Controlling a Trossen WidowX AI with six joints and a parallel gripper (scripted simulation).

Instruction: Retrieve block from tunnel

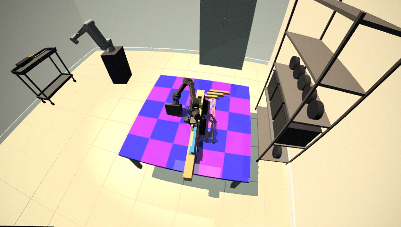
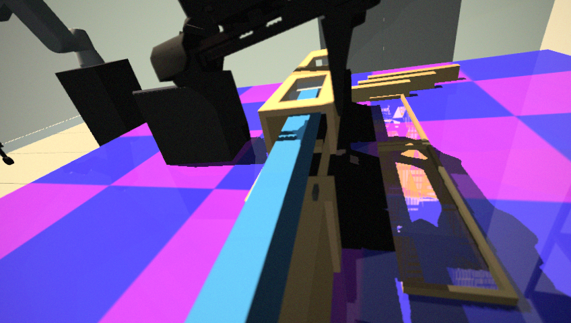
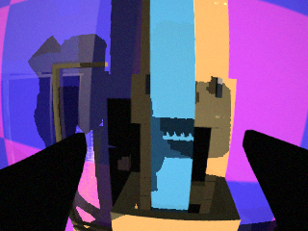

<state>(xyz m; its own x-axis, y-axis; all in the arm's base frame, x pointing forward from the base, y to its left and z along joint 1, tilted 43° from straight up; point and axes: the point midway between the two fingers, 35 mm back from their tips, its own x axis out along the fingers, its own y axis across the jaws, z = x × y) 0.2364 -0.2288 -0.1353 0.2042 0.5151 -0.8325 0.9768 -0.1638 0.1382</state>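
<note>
The tan tunnel lies 20 mm ahead of my gripper tip, 30 mm to the left of it and 80 mm below it. From my gripper tip the other things lie so: small red block 220 mm to the left, 40 mm below.
</note>
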